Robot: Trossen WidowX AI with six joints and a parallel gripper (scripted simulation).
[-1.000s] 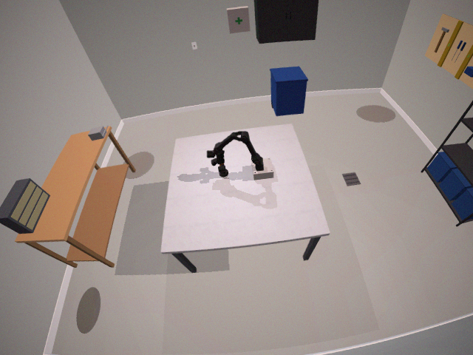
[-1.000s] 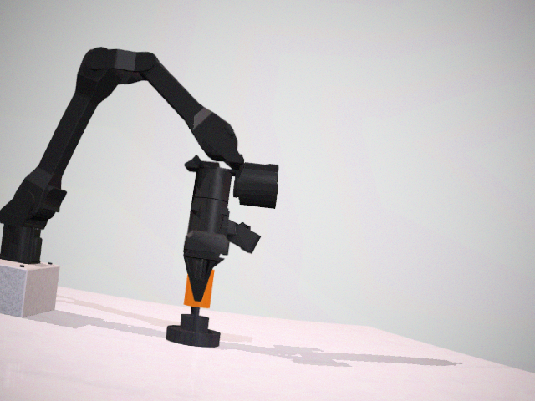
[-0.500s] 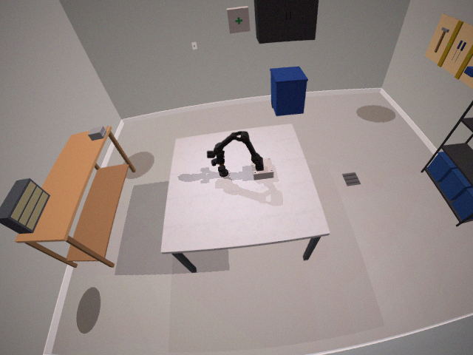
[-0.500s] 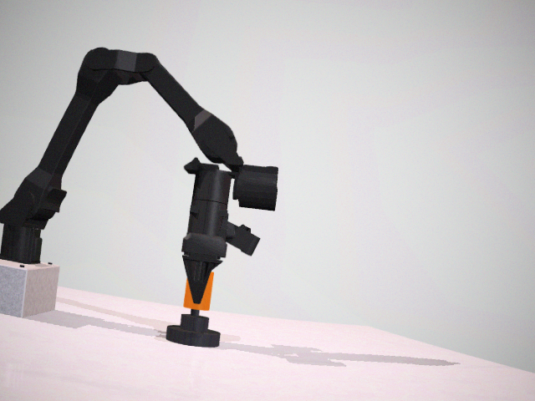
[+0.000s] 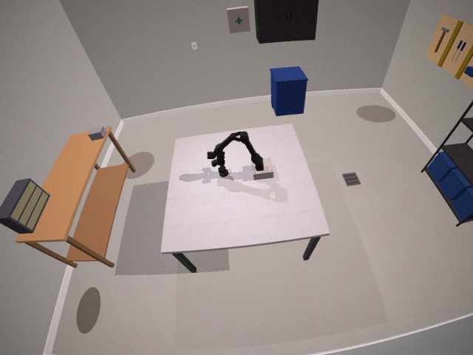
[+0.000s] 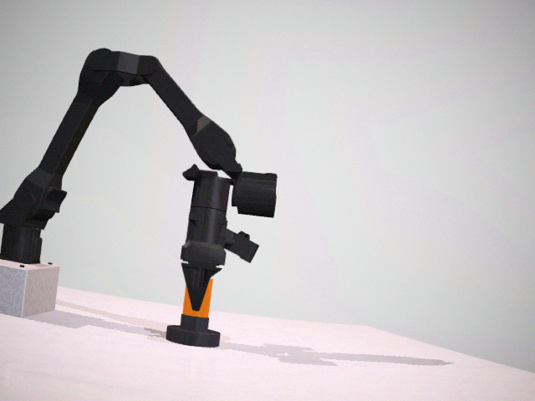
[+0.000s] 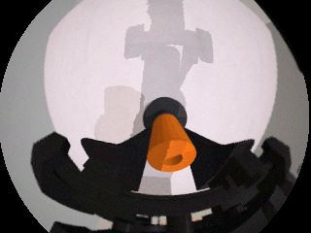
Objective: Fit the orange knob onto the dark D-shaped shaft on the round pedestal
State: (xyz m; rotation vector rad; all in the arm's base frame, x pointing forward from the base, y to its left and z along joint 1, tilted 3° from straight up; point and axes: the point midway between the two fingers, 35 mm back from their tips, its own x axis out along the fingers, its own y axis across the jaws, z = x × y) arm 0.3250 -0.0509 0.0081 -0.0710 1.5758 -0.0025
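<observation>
Right now my gripper tip is 20 mm below the orange knob. From my gripper tip the other things lie so: dark round pedestal (20 mm below).
</observation>
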